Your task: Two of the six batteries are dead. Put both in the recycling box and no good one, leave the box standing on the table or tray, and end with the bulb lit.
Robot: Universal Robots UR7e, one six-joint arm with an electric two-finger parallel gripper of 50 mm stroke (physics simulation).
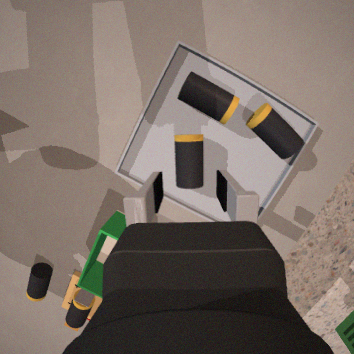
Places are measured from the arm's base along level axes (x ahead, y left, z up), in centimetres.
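Pixels of known places: gripper, fingertip midpoint: [189, 183].
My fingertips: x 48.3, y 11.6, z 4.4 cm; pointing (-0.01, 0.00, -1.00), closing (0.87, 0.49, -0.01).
For each thing: its top centre in the pictures, then the offset to it from my fingertips. "*": a spot on its surface instead. Level surfaces: height alone.
- grey tray at its top centre: [215, 146] dz -8.9, dx +1.9, dy +3.5 cm
- black battery with a yellow end, top centre: [189, 162] dz -6.4, dx -0.3, dy +0.7 cm
- second battery at its top centre: [209, 95] dz -6.4, dx -1.8, dy +8.1 cm
- third battery at its top centre: [280, 131] dz -6.4, dx +7.0, dy +8.5 cm
- green recycling box at its top centre: [140, 285] dz -4.1, dx +1.4, dy -15.7 cm
- wooden holder at a spot on its surface: [71, 291] * dz -9.1, dx -7.5, dy -28.7 cm
- table at its surface level: dz -10.1 cm
My gripper [189, 183] is open and empty, above the near side of a grey tray [148, 111]. One black battery with a yellow end [189, 162] lies in the tray just ahead of the fingers, roughly in line with the gap between them. A second battery [206, 97] and a third battery [276, 132] lie farther back in the tray. Part of the green recycling box [91, 267] shows at lower left, partly hidden by the gripper body. A battery [78, 311] is at the wooden holder [71, 291], mostly hidden. Another battery [39, 282] lies on the table left of it. The bulb does not show.
The tray stands turned at an angle on the table [240, 30], its walls low and thin. A speckled stone surface [320, 250] runs along the right side. Part of a dark green object [347, 330] shows at the lower right edge.
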